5 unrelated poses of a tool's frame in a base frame.
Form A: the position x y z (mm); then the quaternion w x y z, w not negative.
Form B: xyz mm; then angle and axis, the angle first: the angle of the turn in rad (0 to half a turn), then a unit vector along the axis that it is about. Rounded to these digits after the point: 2 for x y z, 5 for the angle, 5 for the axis.
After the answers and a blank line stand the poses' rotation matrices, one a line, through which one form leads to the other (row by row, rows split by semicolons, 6 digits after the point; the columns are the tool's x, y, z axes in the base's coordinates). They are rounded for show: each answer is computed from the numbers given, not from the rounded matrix.
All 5 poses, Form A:
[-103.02 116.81 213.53 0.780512 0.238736 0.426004 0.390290]
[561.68 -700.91 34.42 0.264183 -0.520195 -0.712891 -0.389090]
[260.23 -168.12 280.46 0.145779 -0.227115 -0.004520 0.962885]
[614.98 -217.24 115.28 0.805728 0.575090 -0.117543 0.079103]
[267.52 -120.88 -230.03 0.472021 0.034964 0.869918 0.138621]
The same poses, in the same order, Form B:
[-103.02 116.81 213.53 1.35062 0.38189 0.68145 0.62432]
[561.68 -700.91 34.42 2.60688 -0.53936 -0.73915 -0.40342]
[260.23 -168.12 280.46 2.84899 -0.22957 -0.00457 0.97328]
[614.98 -217.24 115.28 1.26779 0.97097 -0.19846 0.13356]
[267.52 -120.88 -230.03 2.15843 0.03966 0.98676 0.15724]

0.332388 -0.405847 0.851355; 0.812657 0.581357 -0.040142; -0.478650 0.705203 0.523051
-0.319209 0.947266 0.028138; 0.536103 0.156012 0.829611; 0.781473 0.279904 -0.557633
-0.854335 -0.278684 -0.438689; 0.282790 -0.957456 0.057513; -0.436053 -0.074922 0.896797
0.959853 -0.262667 -0.098433; -0.007725 0.326028 -0.945328; 0.280398 0.908136 0.310910
-0.551947 -0.070032 0.830933; 0.191696 0.959123 0.208170; -0.811546 0.274185 -0.515961

